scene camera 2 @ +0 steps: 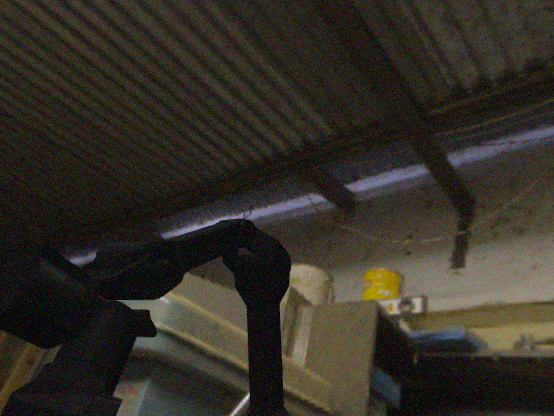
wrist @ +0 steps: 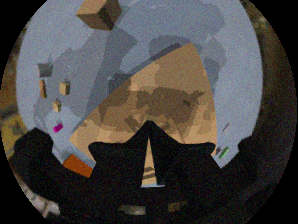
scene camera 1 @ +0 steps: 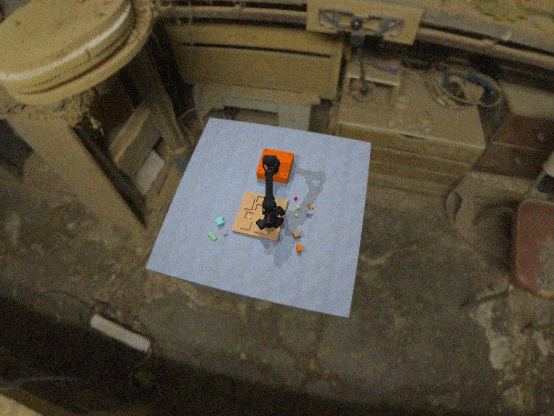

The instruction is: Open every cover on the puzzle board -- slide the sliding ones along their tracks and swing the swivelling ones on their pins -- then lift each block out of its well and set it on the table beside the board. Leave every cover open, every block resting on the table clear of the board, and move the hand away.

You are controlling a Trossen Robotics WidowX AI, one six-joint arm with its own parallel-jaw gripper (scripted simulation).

Note:
In view: the gripper (wrist: 148, 123) and a tan puzzle board (wrist: 161, 86).

